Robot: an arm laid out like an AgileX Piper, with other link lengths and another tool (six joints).
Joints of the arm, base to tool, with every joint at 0 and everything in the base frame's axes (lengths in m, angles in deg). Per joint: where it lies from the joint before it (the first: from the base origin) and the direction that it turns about. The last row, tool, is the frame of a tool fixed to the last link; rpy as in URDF.
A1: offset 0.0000 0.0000 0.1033 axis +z
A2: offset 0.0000 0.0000 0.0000 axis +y
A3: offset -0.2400 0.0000 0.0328 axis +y
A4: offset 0.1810 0.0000 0.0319 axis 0.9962 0 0.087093
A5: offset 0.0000 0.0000 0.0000 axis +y
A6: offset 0.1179 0.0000 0.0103 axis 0.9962 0 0.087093
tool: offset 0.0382 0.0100 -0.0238 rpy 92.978 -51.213 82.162
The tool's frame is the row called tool.
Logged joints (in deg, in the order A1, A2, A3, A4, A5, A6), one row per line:
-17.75, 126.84, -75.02, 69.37, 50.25, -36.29
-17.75, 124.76, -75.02, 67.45, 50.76, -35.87
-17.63, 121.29, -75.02, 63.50, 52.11, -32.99
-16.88, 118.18, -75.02, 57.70, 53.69, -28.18
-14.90, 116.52, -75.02, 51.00, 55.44, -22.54
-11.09, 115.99, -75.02, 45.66, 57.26, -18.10
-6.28, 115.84, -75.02, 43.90, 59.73, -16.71
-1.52, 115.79, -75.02, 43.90, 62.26, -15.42
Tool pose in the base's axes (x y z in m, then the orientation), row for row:
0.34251, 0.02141, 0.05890, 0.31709, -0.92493, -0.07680, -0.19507
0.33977, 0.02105, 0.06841, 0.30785, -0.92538, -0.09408, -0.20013
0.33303, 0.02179, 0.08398, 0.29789, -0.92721, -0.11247, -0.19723
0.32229, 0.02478, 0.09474, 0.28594, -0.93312, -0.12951, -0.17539
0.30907, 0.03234, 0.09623, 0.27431, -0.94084, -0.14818, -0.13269
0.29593, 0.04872, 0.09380, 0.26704, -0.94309, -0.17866, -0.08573
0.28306, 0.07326, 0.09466, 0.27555, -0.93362, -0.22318, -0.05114
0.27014, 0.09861, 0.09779, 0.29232, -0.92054, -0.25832, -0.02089
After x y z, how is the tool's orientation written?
As a quaternion, w x y z.
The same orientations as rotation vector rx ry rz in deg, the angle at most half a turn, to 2 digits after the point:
-139.49, -11.58, -29.42
-140.19, -14.25, -30.32
-141.17, -17.12, -30.03
-142.92, -19.84, -26.86
-144.95, -22.83, -20.44
-145.84, -27.63, -13.26
-143.75, -34.36, -7.87
-140.54, -39.44, -3.19

